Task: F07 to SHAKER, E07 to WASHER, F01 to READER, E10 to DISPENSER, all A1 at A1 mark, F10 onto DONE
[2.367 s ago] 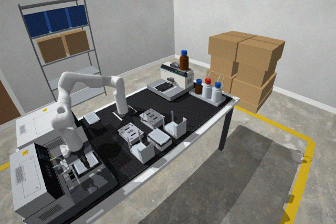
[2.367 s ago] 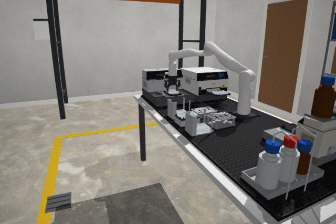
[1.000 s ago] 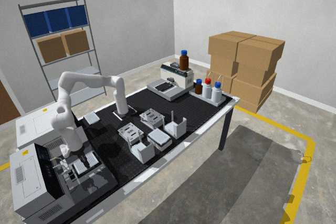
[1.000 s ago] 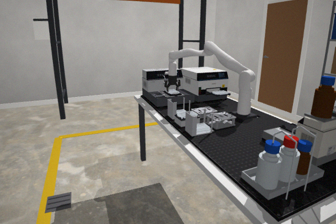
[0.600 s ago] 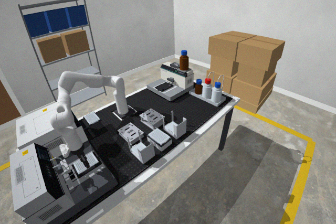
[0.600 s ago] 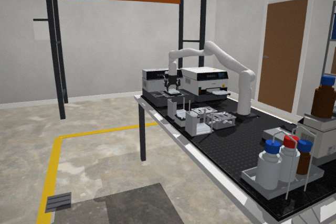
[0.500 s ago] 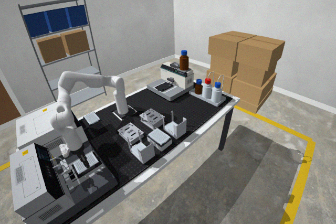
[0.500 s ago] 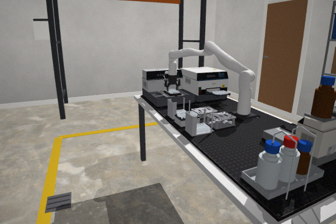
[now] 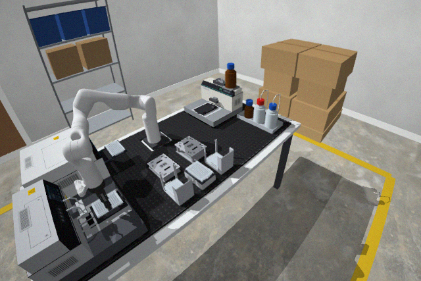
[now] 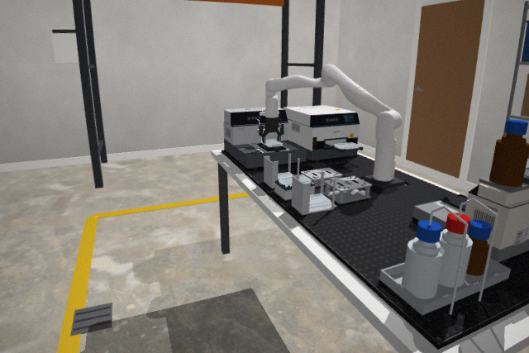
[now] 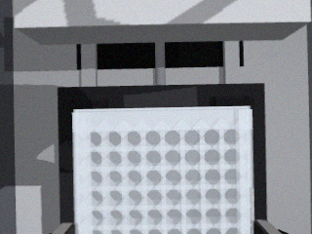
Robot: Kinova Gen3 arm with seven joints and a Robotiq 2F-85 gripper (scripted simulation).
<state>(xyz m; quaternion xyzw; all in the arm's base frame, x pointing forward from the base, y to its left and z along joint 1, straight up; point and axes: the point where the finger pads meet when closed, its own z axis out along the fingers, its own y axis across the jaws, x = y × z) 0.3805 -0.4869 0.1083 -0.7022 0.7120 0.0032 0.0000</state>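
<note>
My hand is 3 cm above the washer stage. The rest, counted from my hand: dispenser deck (97 cm to the left, 35 cm behind, 9 cm below); brown bottle (113 cm to the left, 24 cm behind, 17 cm above); dispenser stage (96 cm to the left, 35 cm behind, 6 cm below).
</note>
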